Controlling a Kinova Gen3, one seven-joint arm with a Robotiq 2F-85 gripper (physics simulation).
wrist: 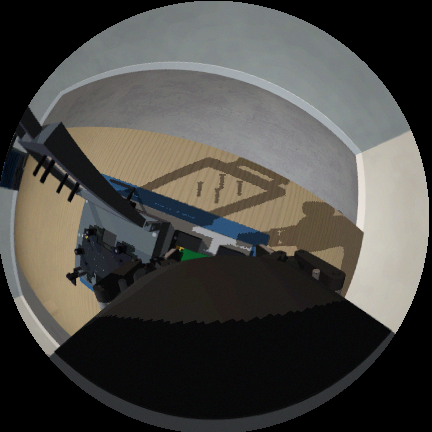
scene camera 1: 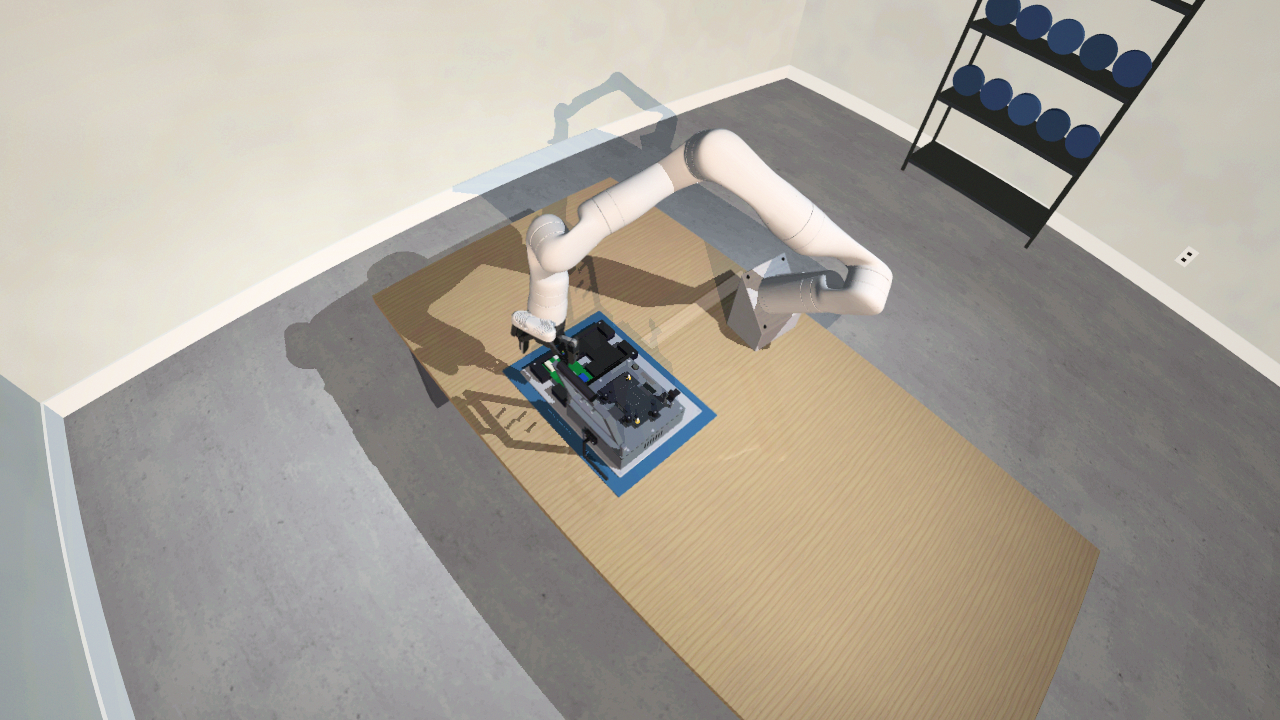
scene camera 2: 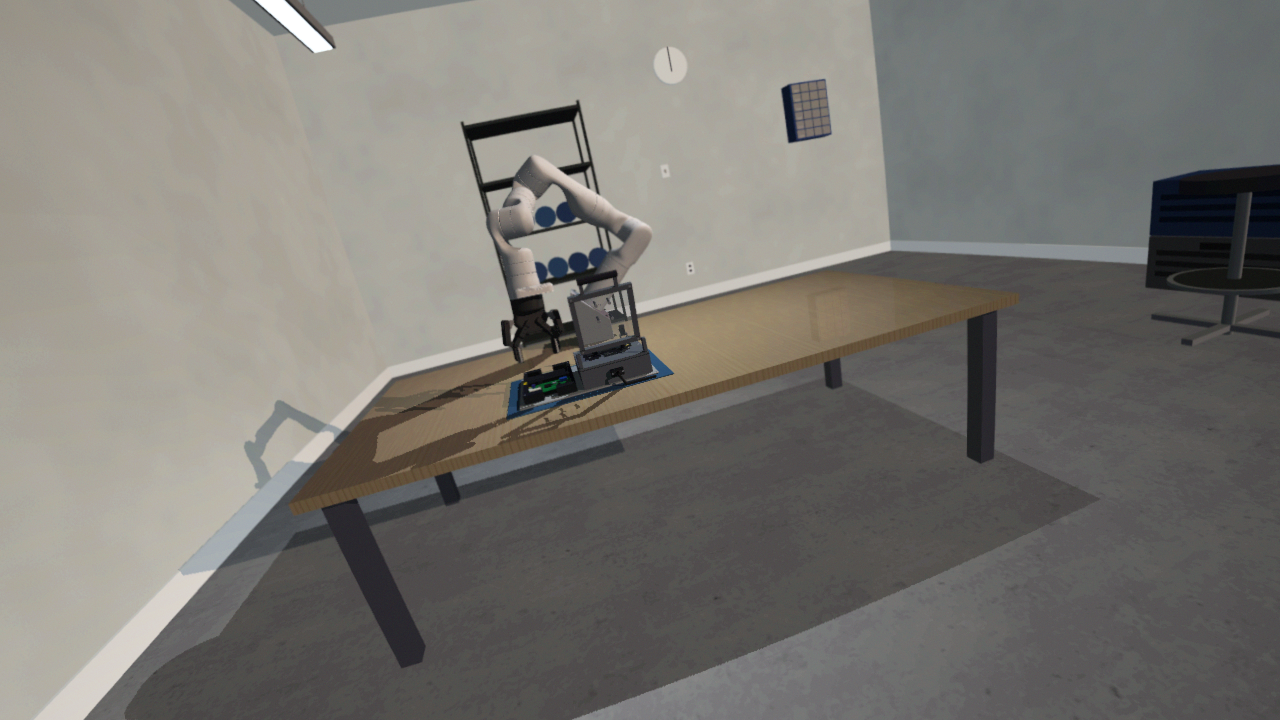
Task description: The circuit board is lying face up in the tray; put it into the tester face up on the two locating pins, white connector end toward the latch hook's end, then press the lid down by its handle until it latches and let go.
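Seen in the pictures: gripper, fingertip midpoint: [scene camera 1: 543, 359] [scene camera 2: 539, 357]; arm's base, link origin: [scene camera 1: 771, 295].
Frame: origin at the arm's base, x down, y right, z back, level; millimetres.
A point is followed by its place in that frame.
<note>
The green circuit board [scene camera 1: 569, 369] [scene camera 2: 547, 385] @(x 99, y 229, z -466 mm) [wrist: 193, 254] @(x 102, y 206, z -495 mm) lies face up in the black tray [scene camera 1: 539, 367] @(x 94, y 274, z -506 mm) [scene camera 2: 535, 372] @(x 96, y 249, z -325 mm) at the left end of the blue mat [scene camera 1: 690, 420] @(x 116, y -53, z -351 mm) [scene camera 2: 516, 407] @(x 120, y 317, z -504 mm) [wrist: 193, 211] @(x 120, y 184, z -568 mm). The grey tester [scene camera 1: 617, 429] @(x -44, y -14, z -554 mm) [scene camera 2: 613, 363] @(x 69, y 64, z -542 mm) stands right of the tray. Its lid [scene camera 2: 606, 313] @(x -59, y 57, z -566 mm) [wrist: 80, 169] @(x -90, y 136, z -561 mm) stands open and upright, and the dark nest [scene camera 1: 637, 400] @(x 53, y 41, z -431 mm) [wrist: 100, 254] @(x 52, y 51, z -449 mm) is bare. My gripper [scene camera 1: 535, 337] @(x 10, y 232, z -523 mm) [scene camera 2: 532, 343] @(x 10, y 232, z -523 mm) hangs a little above the tray's far-left side, open wide and empty. In the wrist view its body hides most of the board.
The wooden table [scene camera 1: 850, 537] @(x 121, y -481, z -326 mm) [scene camera 2: 805, 322] @(x 122, y -505, z -503 mm) carries only the mat with tray and tester. The arm's base [scene camera 1: 760, 309] @(x 13, y -4, z -50 mm) is mounted at the table's far edge. A black shelf rack [scene camera 1: 930, 116] [scene camera 2: 469, 160] with blue balls stands by the wall.
</note>
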